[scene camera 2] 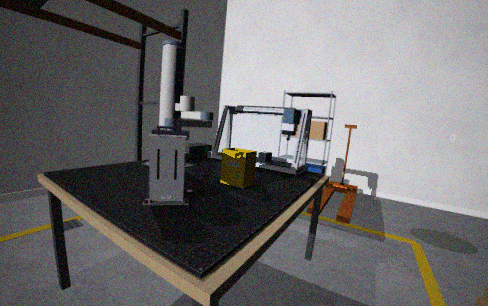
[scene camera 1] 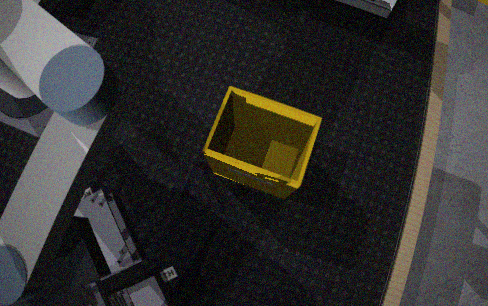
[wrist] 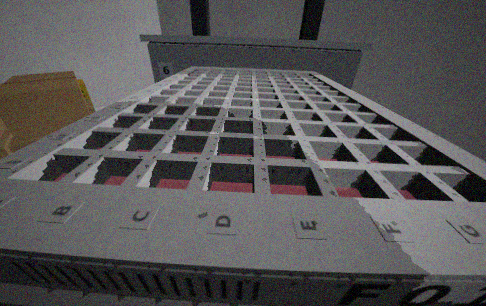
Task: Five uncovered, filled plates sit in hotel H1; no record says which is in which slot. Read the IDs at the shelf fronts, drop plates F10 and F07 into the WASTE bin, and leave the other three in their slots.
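Places are measured from the arm's base along level axes (x ahead, y down, z left), in millimetres.
Pixels of known places: gripper, fingertip midpoint: (wrist: 250,129).
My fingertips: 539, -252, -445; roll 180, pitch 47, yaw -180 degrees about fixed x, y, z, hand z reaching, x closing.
Note:
Behind a point stands the place of what it marks, as x, y, z.
In the wrist view a grey multi-well plate (wrist: 265,250) with red-bottomed wells fills the middle, seen very close from its front edge. Its front label starts with F0; the last character is cut off. My gripper is shut on this plate; its fingertips are out of the wrist view, and the scene cameras do not show them clearly. The H1 tag (scene camera 1: 168,274) {547, -13, -319} shows at the lower left of scene camera 1. The other plates and their IDs do not show in the wrist view. The yellow waste bin (scene camera 1: 240,174) {627, -118, -84} (scene camera 2: 239,175) {695, -82, -86} stands upright on the black table mat (scene camera 1: 350,225) {880, -13, -96} (scene camera 2: 200,240) {899, -13, -615}.
The arm's column (scene camera 2: 168,85) {43, -586, -62} and pale forearm (scene camera 1: 50,175) {434, -364, -200} stand left of the bin. Another grey holder (scene camera 1: 107,230) {410, -73, -273} lies near H1. A gantry machine (scene camera 2: 265,110) {470, -487, 623} stands behind the bin. In the wrist view, a grey shelf (wrist: 255,55) {568, -287, -473} tagged 6 and a cardboard box (wrist: 42,105) show behind.

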